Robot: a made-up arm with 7 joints. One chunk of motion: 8 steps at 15 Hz.
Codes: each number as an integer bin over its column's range. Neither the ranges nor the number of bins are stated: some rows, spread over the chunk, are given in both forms.
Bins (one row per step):
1: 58 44 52 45 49 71
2: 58 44 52 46 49 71
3: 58 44 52 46 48 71
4: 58 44 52 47 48 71
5: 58 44 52 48 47 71
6: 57 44 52 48 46 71
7: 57 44 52 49 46 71
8: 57 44 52 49 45 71
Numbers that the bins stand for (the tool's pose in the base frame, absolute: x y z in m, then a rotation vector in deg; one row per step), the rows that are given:
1: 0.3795 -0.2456 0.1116 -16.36 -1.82 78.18
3: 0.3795 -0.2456 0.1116 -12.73 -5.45 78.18
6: 0.3348 -0.2456 0.1116 -5.45 -12.73 78.18
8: 0.3348 -0.2456 0.1116 -1.82 -16.36 78.18
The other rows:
2: 0.3795 -0.2456 0.1116 -12.73 -1.82 78.18
4: 0.3795 -0.2456 0.1116 -9.09 -5.45 78.18
5: 0.3795 -0.2456 0.1116 -5.45 -9.09 78.18
7: 0.3348 -0.2456 0.1116 -1.82 -12.73 78.18

